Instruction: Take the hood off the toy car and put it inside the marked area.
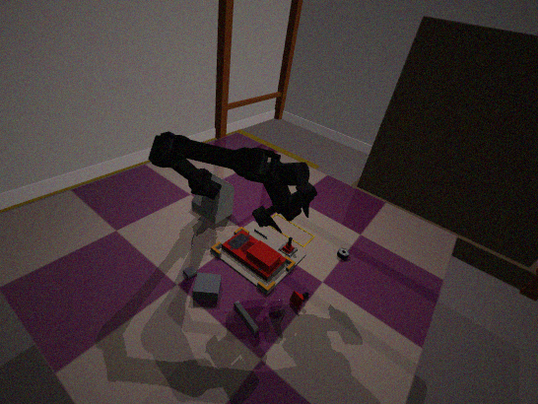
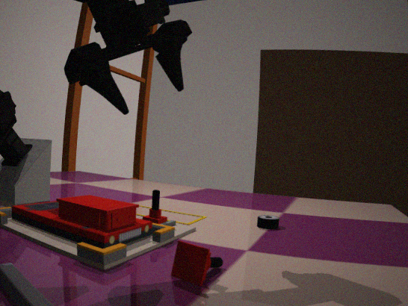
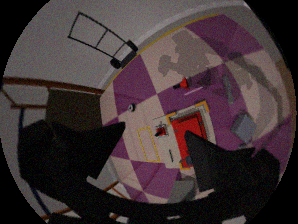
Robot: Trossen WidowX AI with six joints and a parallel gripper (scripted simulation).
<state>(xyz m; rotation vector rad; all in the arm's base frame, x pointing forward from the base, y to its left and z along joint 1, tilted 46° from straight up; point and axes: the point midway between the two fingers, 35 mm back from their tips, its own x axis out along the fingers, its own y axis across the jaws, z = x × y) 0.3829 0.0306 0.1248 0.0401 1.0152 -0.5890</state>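
The hood lies 150 mm below my gripper tip, 70 mm behind it and 30 mm to the right of it. Also, from my gripper tip: black wheel: 200 mm to the left, 180 mm below, 140 mm ahead.
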